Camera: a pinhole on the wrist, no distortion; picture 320 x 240 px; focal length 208.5 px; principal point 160.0 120.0 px. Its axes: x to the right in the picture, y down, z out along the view. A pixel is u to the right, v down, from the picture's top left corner.
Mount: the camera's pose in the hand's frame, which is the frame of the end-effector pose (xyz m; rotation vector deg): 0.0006 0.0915 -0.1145 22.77 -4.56 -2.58
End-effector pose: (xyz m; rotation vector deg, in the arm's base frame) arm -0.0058 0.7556 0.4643 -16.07 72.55 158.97
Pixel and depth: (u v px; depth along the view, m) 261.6 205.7 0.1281
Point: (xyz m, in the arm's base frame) -0.0745 0.7194 0.5361
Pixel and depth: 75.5 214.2 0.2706
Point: 0.0813 0.8178 0.6805
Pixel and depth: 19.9 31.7 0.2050
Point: 0.1524 0.8183 0.4713
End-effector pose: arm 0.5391 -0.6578 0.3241 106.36 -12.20 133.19
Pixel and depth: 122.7 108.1 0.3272
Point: 0.7348 -0.6504 0.2788
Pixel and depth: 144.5 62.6 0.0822
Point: 0.4877 -0.6867 0.3001
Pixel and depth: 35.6 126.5 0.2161
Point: 0.6404 -0.7010 0.1983
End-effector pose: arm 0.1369 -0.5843 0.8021 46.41 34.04 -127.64
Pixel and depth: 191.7 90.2 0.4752
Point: -0.1088 -0.6746 1.0209
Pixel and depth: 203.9 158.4 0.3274
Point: 0.0439 -0.7441 0.9201
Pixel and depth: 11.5 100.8 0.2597
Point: 0.2024 -0.5415 1.0199
